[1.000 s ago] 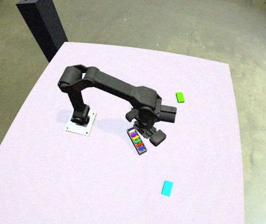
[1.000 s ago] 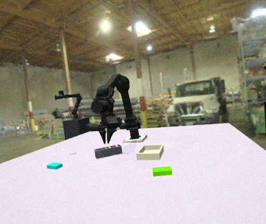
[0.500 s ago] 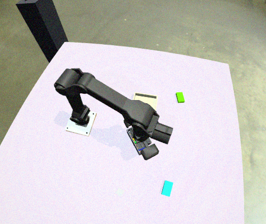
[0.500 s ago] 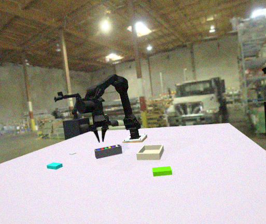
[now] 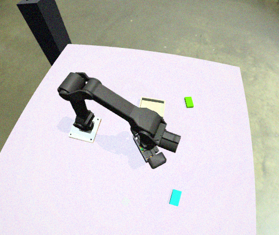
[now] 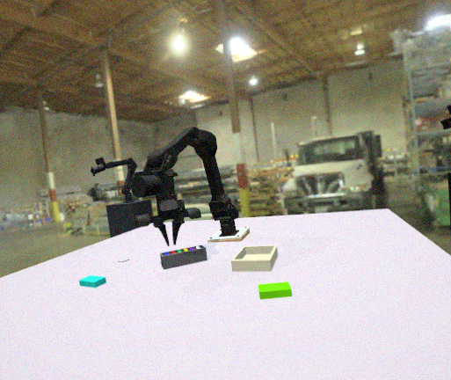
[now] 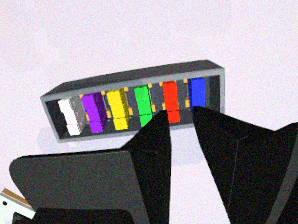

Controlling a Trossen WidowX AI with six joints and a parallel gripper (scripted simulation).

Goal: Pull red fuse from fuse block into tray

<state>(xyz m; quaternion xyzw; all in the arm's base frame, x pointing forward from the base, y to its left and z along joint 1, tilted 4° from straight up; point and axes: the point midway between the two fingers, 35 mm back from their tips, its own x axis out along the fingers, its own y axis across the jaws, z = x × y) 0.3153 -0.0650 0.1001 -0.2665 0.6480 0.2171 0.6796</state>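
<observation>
The red fuse lies 4 cm below my gripper tip. Also, from my gripper tip: green block 33 cm to the left, 17 cm ahead, 5 cm below; then beige tray 25 cm to the left, 6 cm below, 2 cm behind; then cyan block 16 cm to the right, 16 cm ahead, 5 cm below.
</observation>
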